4 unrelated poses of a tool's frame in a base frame.
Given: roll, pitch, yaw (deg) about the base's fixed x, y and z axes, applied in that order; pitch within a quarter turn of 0, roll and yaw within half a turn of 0; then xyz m.
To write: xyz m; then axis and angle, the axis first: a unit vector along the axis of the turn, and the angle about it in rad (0 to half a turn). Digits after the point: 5 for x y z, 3 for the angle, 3 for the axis.
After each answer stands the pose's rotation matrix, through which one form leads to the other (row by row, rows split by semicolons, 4 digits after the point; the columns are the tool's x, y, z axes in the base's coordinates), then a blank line. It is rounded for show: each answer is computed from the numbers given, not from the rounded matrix.
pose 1, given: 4.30 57.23 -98.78 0.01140 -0.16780 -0.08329
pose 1, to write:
0.01140 -0.16780 -0.08329 0.463 0.345 -0.816 1.959
-0.0826 0.9759 -0.2021; -0.5349 -0.2145 -0.8172; -0.8409 0.0406 0.5397

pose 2, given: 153.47 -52.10 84.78 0.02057 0.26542 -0.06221
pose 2, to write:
0.02057 0.26542 -0.06221 -0.720 -0.520 -0.459 2.869
0.0559 0.8589 0.5090; 0.6117 -0.4324 0.6624; 0.7891 0.2744 -0.5496

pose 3, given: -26.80 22.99 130.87 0.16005 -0.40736 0.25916
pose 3, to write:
0.16005 -0.40736 0.25916 -0.290 -0.135 0.948 2.417
-0.6024 -0.5597 -0.5691; 0.6961 -0.7172 -0.0314; -0.3906 -0.4151 0.8217

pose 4, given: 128.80 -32.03 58.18 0.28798 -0.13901 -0.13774
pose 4, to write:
0.28798 -0.13901 -0.13774 0.840 0.327 0.432 2.653
0.4470 0.3145 0.8374; 0.7204 -0.6816 -0.1285; 0.5304 0.6607 -0.5312

